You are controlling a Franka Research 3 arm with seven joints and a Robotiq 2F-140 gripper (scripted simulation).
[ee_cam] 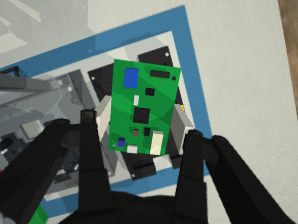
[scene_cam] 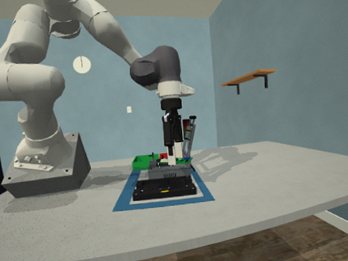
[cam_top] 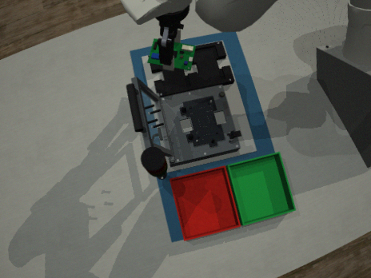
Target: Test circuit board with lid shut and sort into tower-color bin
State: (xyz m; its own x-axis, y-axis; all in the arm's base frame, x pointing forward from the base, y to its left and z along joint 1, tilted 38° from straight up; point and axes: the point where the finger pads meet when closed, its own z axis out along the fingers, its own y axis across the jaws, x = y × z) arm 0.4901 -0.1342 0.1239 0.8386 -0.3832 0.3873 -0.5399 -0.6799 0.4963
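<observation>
Right now my hand is 20 mm above the green circuit board. From my hand the other things lie so: latch hook 240 mm to the left, 70 mm behind, 50 mm below; then clear lid 160 mm to the left, 110 mm ahead, 40 mm above; then tester plate 180 mm to the left, 70 mm below, 10 mm behind.
</observation>
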